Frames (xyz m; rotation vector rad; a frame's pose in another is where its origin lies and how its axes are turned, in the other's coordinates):
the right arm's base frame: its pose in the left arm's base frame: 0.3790 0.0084 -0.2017 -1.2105 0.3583 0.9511
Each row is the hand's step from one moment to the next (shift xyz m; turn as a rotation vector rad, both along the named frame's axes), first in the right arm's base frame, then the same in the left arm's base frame.
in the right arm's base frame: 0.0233 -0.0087 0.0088 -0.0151 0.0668 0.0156
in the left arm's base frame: 0.0182 0.0175 -0.0075 -0.0644 0.0105 -0.0260
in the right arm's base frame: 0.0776 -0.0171 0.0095 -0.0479 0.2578 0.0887
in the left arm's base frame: 0.0562 0.0410 -0.0396 -0.2494 0.0706 -0.0972
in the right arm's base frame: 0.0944 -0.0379 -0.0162 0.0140 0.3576 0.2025
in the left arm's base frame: 0.0883 0.0240 -0.0473 -0.3180 0.2040 -0.1622
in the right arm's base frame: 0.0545 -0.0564 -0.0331 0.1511 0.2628 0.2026
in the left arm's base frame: 0.0835 -0.0090 -0.0141 -0.1645 0.2586 -0.1975
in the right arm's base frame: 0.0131 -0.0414 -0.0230 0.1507 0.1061 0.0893
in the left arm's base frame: 0.0453 -0.0169 0.0088 -0.0160 0.1494 -0.1392
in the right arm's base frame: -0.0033 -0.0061 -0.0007 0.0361 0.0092 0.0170
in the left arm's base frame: 0.0030 -0.0023 0.0059 0.0098 0.0311 -0.0247
